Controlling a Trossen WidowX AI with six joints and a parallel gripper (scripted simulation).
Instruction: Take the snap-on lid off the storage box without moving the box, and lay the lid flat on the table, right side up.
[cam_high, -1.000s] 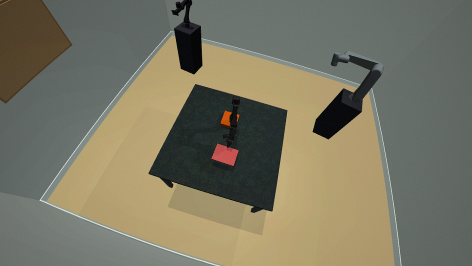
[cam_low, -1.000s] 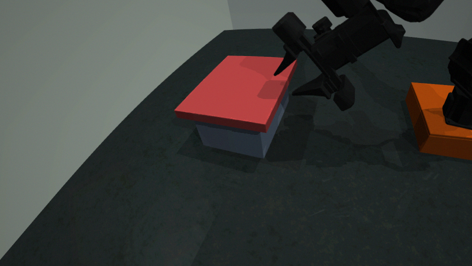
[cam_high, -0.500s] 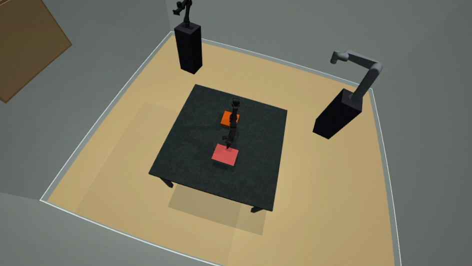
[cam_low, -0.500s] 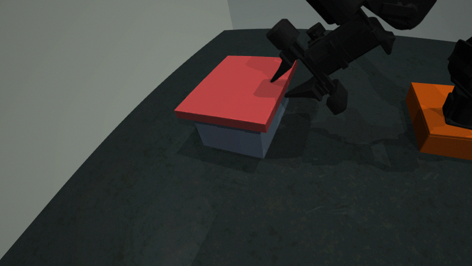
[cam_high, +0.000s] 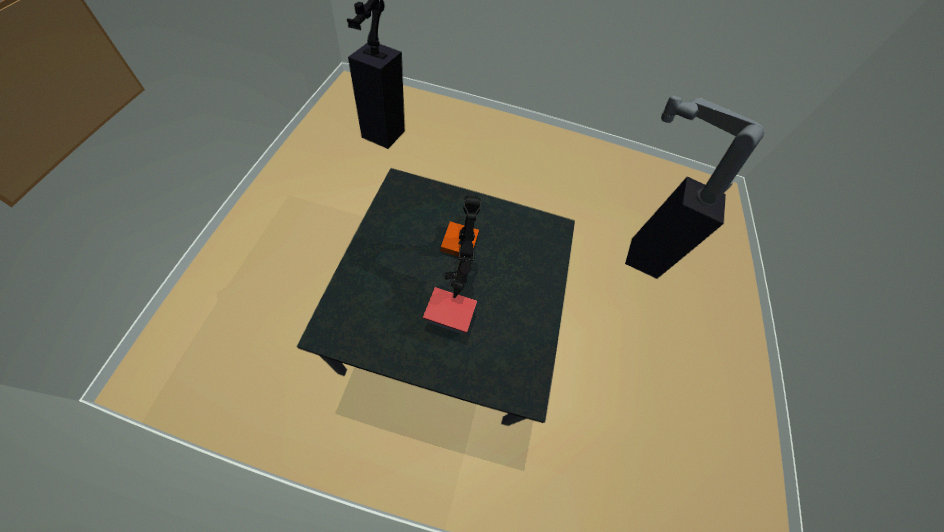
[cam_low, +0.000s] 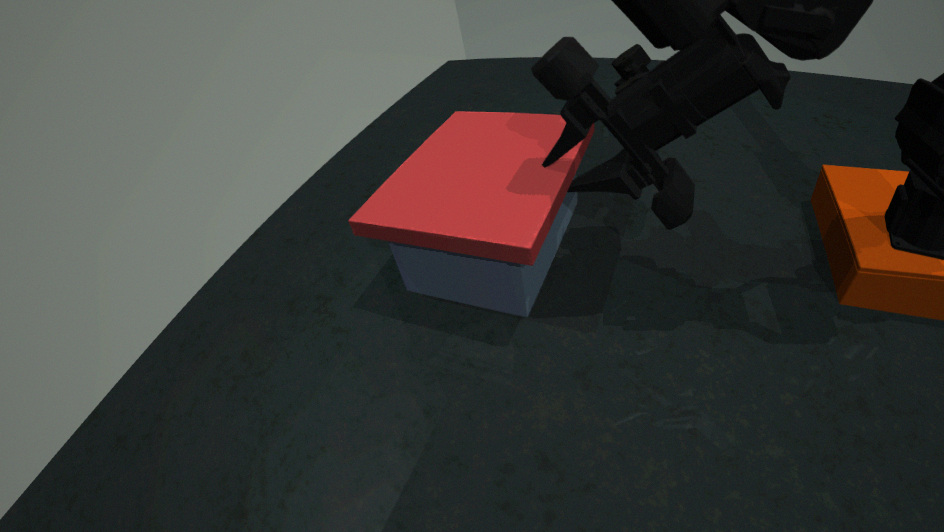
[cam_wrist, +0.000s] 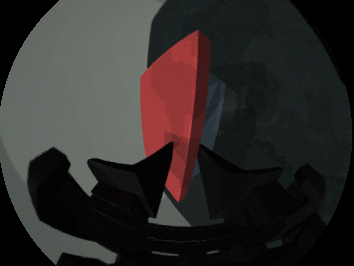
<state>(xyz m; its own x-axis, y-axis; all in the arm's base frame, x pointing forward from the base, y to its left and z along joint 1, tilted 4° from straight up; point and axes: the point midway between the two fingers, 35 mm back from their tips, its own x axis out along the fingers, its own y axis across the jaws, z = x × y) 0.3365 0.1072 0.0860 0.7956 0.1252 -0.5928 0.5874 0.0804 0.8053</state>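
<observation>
My gripper tip is now 7 cm short of the lid, 1 cm to the right of it and 1 cm below it. Round my gripper tip: storage box 7 cm ahead, 5 cm below, 1 cm to the left.
</observation>
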